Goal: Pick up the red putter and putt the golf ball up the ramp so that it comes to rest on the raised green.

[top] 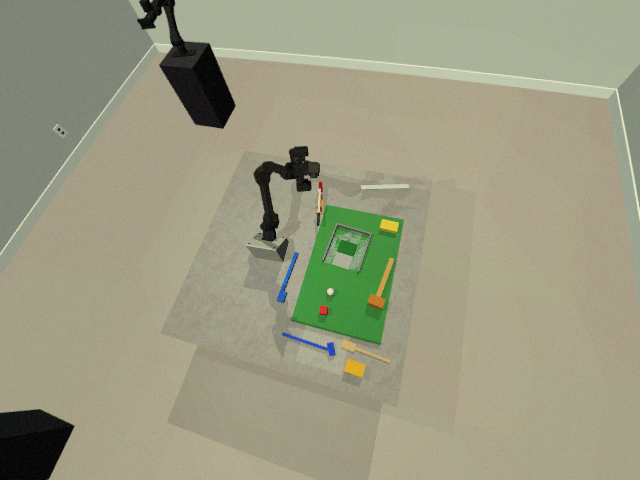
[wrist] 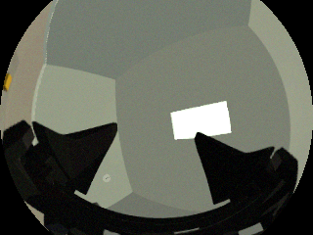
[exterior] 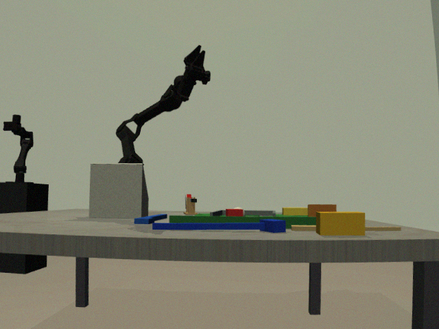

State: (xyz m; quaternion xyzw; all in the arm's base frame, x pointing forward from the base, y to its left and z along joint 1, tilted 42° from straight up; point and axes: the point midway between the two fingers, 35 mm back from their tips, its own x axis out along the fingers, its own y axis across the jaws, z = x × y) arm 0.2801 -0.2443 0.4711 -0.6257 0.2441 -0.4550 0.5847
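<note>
Right now my gripper tip is 600 mm above the red putter, 190 mm to the right of it and 60 mm past it. Round my gripper tip: green mat (660 mm below, 220 mm ahead, 140 mm to the right); then red block (640 mm below, 420 mm to the right, 140 mm ahead); then white golf ball (640 mm below, 310 mm to the right, 150 mm ahead).
</note>
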